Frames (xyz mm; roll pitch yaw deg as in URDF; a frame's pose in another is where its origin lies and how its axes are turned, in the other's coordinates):
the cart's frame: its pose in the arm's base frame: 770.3 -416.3 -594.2 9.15 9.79 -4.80
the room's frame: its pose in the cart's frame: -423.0 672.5 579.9 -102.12 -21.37 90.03
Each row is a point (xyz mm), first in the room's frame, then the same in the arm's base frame.
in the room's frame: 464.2 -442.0 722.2
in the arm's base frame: -164.4 493.8 753.5
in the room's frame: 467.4 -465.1 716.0
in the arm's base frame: -160.2 484.1 775.2
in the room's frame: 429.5 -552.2 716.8
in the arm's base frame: -176.1 409.3 831.6
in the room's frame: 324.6 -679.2 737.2
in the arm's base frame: -226.0 261.7 888.8
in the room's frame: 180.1 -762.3 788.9
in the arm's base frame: -308.3 107.8 887.8
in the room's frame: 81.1 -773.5 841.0
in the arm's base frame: -376.2 27.9 847.3
